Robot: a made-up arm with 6 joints.
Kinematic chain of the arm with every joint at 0, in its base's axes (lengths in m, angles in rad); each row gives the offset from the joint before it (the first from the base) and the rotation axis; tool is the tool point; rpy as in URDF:
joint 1: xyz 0 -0.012 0.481 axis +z
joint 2: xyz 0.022 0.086 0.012 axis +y
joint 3: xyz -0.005 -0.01 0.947 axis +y
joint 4: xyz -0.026 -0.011 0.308 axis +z
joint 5: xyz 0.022 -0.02 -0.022 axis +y
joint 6: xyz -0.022 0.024 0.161 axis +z
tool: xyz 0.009 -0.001 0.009 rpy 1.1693 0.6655 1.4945
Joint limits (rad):
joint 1: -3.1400..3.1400
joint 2: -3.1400..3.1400
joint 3: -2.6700..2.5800
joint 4: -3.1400..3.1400
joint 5: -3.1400..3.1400
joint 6: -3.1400..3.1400
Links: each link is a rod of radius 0.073 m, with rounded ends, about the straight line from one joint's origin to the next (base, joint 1, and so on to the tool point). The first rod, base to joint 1, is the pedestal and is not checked.
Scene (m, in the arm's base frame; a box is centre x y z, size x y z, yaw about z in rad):
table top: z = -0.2
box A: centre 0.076 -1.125 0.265 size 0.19 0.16 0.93 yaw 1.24
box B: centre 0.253 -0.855 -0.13 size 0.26 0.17 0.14 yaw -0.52
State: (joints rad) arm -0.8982 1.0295 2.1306 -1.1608 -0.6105 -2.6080
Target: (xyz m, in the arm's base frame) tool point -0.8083 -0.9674 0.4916
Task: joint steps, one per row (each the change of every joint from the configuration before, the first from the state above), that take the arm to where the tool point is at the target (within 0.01 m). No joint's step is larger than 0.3 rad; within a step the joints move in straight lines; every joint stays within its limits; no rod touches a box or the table.
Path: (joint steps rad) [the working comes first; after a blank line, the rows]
Joints at the target: -2.3795 1.2703 1.2079 -0.9440 -0.4852 -2.5857
Straight joint move there: touches box A.

1: -0.2182 -0.2377 0.0203 -0.1765 0.2614 -0.0377
2: -0.2182 -0.2377 0.0204 -0.1765 0.2615 -0.0378
3: -0.2181 -0.2377 0.0203 -0.1765 0.2614 -0.0377
4: -0.2182 -0.2377 0.0204 -0.1765 0.2615 -0.0378
5: -0.2182 -0.2377 0.0203 -0.1765 0.2614 -0.0377
6: -0.2182 -0.2377 0.0203 -0.1766 0.2615 -0.0378
7: -0.0287 0.2779 -0.1741 0.2127 -0.2406 0.0415
8: -0.0287 0.2778 -0.1741 0.2126 -0.2405 0.0415
9: -0.0287 0.2778 -0.1741 0.2127 -0.2406 0.0414
10: -0.0287 0.2779 -0.1741 0.2126 -0.2406 0.0415
11: -0.0287 0.2778 -0.1741 0.2127 -0.2406 0.0414
12: -0.0287 0.2778 -0.1742 0.2126 -0.2405 0.0415

